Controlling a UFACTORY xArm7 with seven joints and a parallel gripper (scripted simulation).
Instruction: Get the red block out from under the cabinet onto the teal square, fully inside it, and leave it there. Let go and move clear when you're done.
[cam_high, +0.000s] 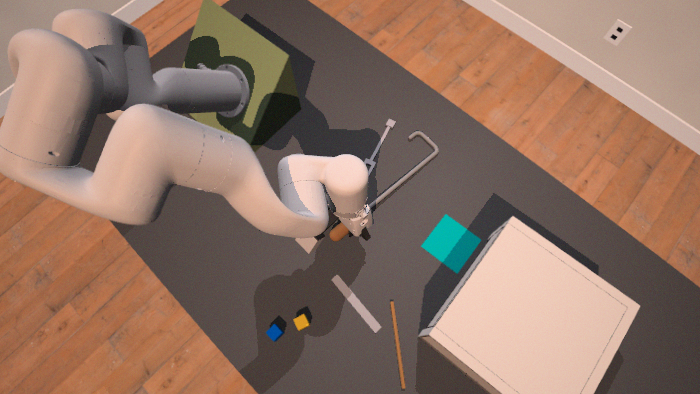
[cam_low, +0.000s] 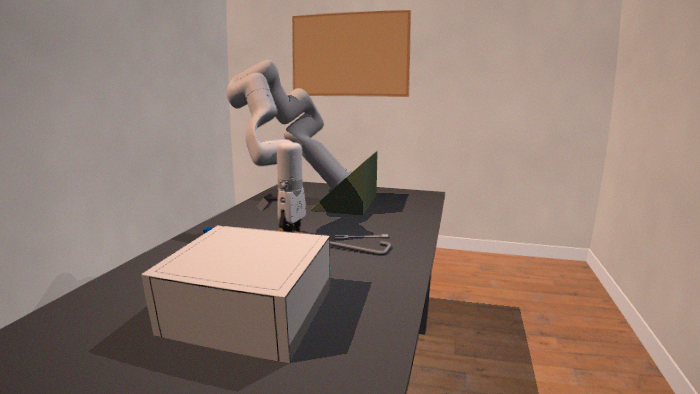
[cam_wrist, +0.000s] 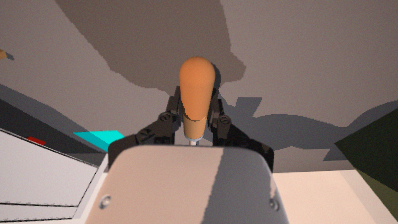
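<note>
The flat grey strip is 130 mm ahead of my hand, 120 mm to the right of it and 20 mm below it. Also, from my hand: grey forked tool: 90 mm behind, 210 mm to the left, 20 mm below; then yellow cube: 70 mm ahead, 230 mm to the right, 10 mm below; then hook tool: 20 mm behind, 130 mm to the left, 10 mm below.
</note>
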